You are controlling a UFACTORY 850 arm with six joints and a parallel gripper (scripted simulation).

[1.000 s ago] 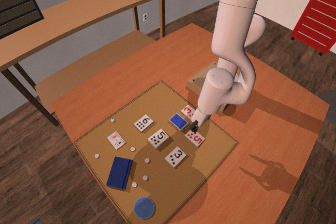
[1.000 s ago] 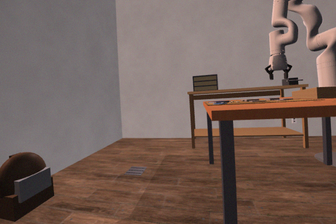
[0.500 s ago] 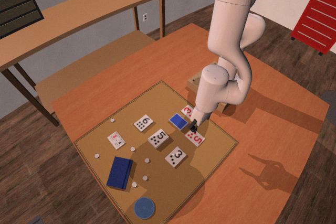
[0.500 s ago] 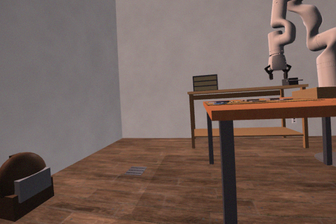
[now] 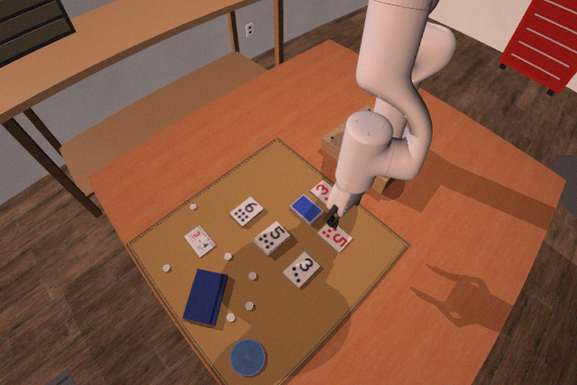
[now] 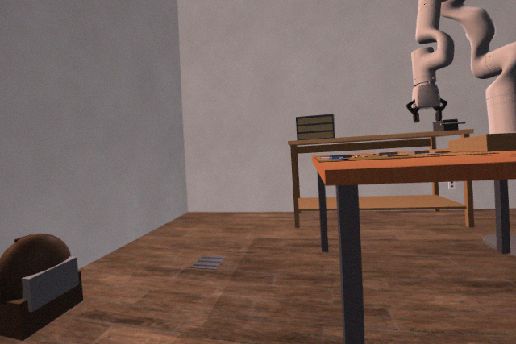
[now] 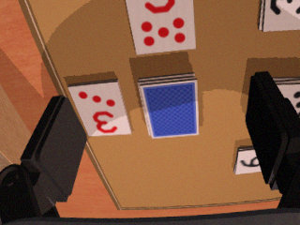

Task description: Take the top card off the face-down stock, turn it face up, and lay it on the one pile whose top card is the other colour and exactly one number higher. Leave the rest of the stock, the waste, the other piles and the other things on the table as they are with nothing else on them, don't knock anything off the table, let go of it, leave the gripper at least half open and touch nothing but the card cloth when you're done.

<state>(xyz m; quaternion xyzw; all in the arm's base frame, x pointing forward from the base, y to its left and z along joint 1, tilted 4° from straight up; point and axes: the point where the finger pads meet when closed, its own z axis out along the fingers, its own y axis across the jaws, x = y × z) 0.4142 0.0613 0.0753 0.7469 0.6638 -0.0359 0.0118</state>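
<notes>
The red 5 card is 15 cm below my hand. From my hand the other things lie so: red 3 card 15 cm below, 11 cm behind, 10 cm to the right; black 5 card 14 cm to the right, 14 cm below, 12 cm ahead; black 3 card 15 cm below, 15 cm ahead, 2 cm to the right.
</notes>
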